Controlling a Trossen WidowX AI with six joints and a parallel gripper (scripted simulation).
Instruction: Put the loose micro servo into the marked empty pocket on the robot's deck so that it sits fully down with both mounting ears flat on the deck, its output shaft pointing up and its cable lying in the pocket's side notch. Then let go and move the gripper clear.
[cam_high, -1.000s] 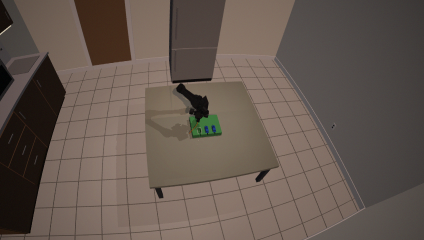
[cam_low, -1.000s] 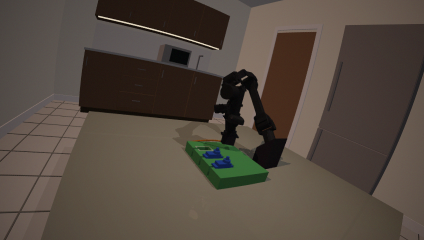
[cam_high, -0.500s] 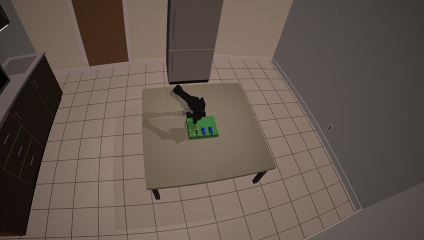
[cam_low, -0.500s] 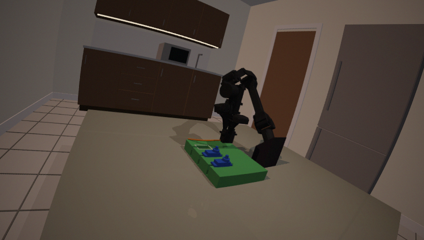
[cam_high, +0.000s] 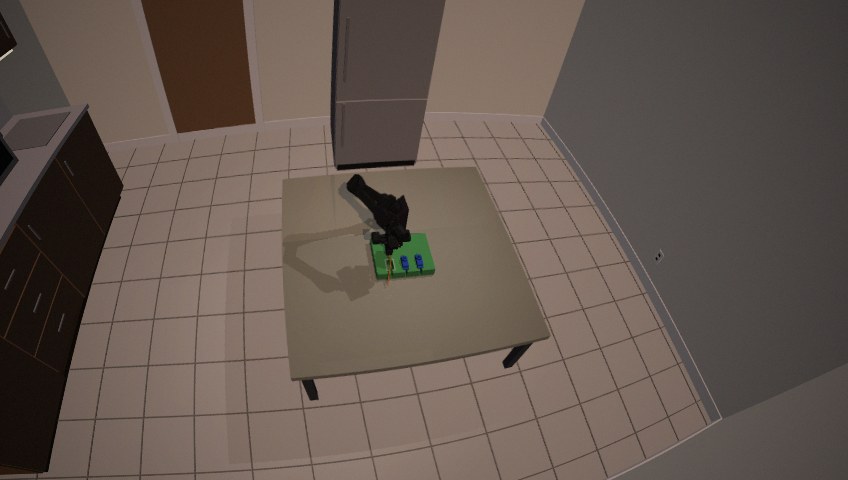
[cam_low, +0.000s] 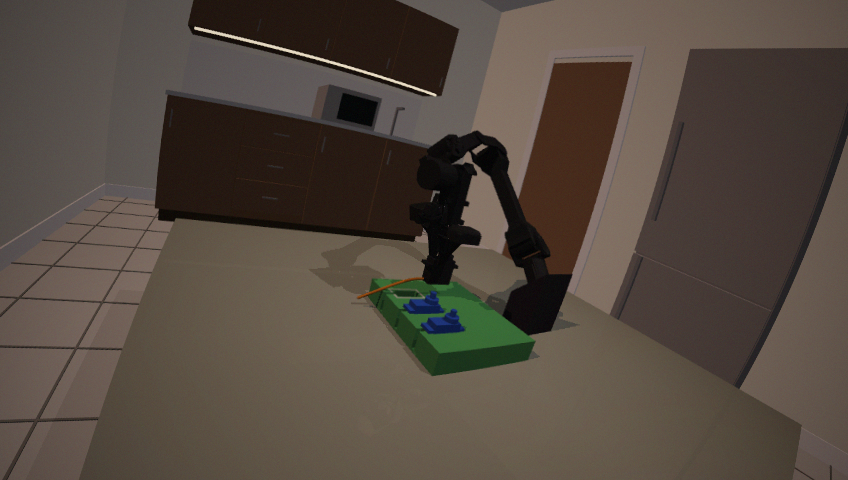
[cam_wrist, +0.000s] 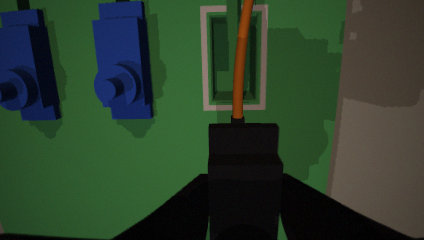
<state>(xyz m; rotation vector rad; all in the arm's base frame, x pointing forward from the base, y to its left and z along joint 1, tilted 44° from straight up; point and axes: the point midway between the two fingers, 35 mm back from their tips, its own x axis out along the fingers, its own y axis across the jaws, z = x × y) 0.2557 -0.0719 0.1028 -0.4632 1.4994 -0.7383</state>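
The green deck lies 50 mm behind my gripper tip, 80 mm to the left of it and 100 mm below it.
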